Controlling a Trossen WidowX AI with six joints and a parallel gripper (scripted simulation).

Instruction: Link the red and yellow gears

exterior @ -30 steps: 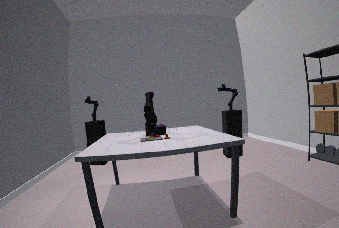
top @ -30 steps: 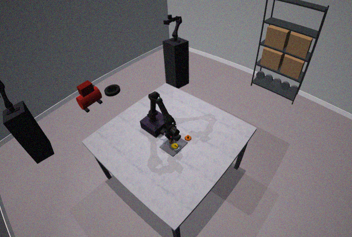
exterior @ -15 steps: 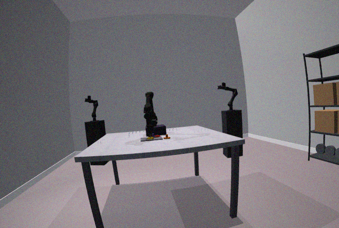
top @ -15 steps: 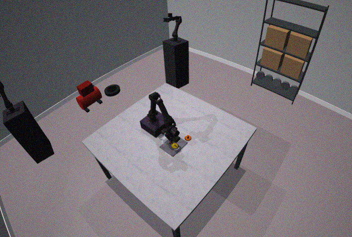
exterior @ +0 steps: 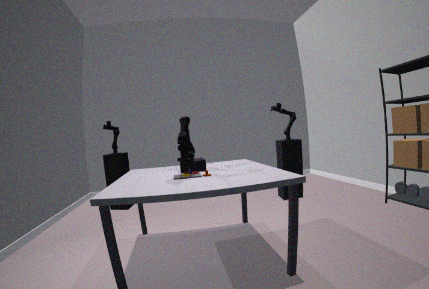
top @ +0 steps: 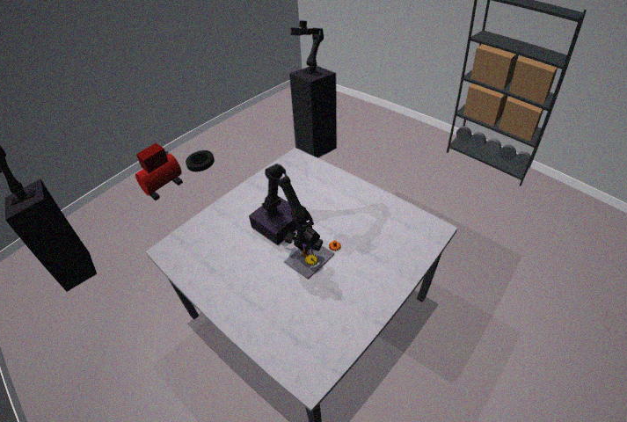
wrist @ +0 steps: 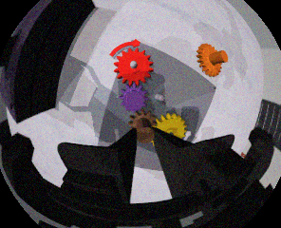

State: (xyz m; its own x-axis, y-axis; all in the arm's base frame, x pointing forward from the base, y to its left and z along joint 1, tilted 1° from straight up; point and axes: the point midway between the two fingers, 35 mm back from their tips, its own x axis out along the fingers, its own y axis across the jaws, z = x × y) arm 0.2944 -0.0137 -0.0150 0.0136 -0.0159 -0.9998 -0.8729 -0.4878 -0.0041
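The brown gear lies 10 mm below my gripper tip. From my gripper tip the other things lie so: purple gear 30 mm behind, 30 mm to the left, 20 mm below; yellow gear 50 mm ahead, 30 mm below; red gear 50 mm behind, 60 mm to the left, 30 mm below.
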